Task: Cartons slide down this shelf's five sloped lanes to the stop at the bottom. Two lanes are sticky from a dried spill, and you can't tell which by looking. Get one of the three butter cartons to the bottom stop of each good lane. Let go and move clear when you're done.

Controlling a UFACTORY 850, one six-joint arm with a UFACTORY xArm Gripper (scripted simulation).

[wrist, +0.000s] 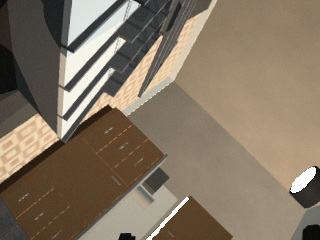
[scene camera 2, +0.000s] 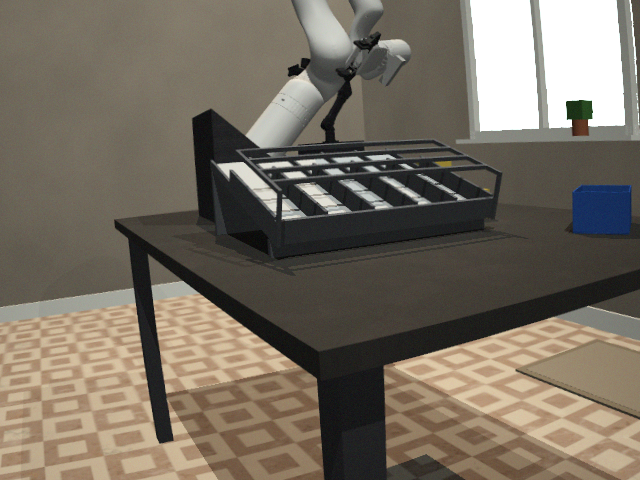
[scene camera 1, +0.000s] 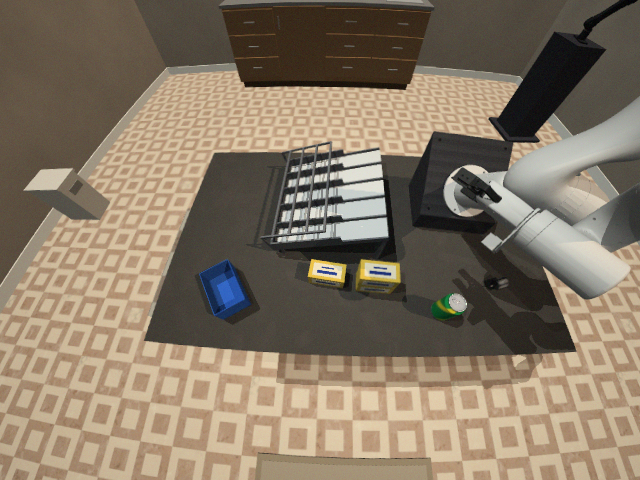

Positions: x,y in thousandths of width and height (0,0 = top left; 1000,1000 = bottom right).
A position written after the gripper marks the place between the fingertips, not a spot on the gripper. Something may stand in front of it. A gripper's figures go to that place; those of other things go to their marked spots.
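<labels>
The gripper (scene camera 2: 545,124) is 157 cm from the lens, and there's a bottom stop (scene camera 2: 487,476) that's 96 cm from the lens.
</labels>
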